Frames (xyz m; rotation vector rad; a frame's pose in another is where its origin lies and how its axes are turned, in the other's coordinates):
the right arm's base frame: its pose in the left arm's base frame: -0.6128 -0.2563 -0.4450 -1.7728 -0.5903 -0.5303
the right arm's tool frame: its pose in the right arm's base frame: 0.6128 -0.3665 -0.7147 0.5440 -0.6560 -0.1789
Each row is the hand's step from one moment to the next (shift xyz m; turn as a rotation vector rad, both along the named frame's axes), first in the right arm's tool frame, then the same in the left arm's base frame.
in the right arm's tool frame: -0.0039 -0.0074 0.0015 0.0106 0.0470 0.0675
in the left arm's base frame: -0.0069 -0.0040 0.0030 -0.0172 0.0664 -0.0467
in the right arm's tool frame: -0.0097 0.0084 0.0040 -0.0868 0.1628 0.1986
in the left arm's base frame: -0.0023 -0.0014 -0.0132 -0.0877 0.1221 -0.2256
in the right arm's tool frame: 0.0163 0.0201 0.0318 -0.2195 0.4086 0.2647
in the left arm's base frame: -0.0044 0.0384 -0.0138 -0.0547 0.1513 -0.5092
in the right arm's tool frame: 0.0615 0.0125 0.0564 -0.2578 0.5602 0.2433
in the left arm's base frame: -0.0067 0.0832 0.0126 0.0286 0.1582 -0.6432
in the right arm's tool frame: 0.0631 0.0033 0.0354 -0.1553 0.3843 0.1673
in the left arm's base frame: 0.0038 0.0676 0.0258 0.0286 0.1235 -0.4286
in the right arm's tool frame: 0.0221 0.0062 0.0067 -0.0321 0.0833 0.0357
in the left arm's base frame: 0.0082 0.0215 0.0066 0.0073 0.0275 -0.0918
